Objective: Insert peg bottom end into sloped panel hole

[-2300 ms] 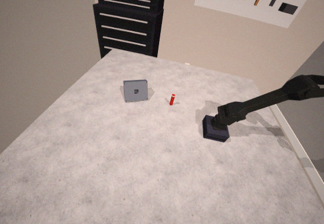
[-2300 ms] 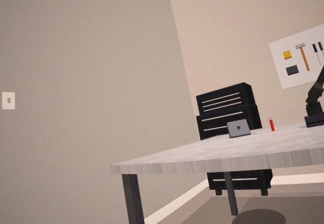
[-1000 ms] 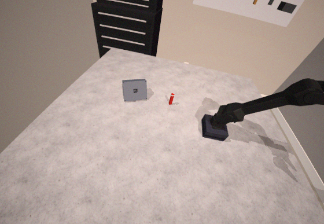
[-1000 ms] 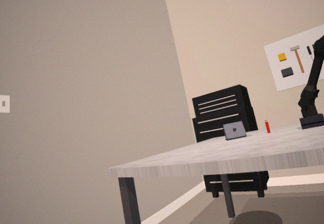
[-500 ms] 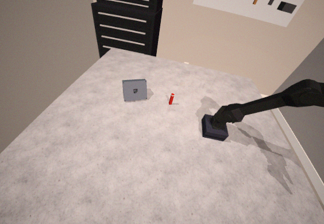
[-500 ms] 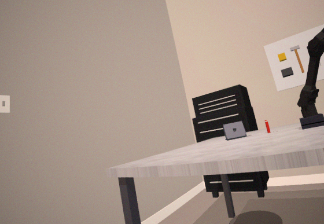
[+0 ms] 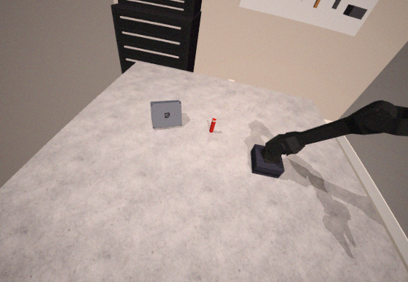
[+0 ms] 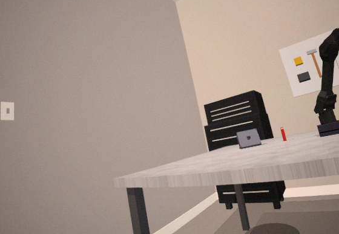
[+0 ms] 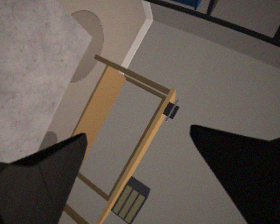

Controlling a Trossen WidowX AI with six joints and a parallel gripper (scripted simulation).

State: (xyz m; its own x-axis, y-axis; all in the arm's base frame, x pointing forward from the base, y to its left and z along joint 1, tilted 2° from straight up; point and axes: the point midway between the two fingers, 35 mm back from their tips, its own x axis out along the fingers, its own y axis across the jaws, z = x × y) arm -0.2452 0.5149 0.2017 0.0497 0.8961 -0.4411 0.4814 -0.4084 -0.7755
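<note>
Right now the red peg is 71 cm to the right of my gripper tip, 45 cm ahead of it and 19 cm below it. Also, from my gripper tip: grey sloped panel 75 cm to the right, 67 cm ahead, 20 cm below.
</note>
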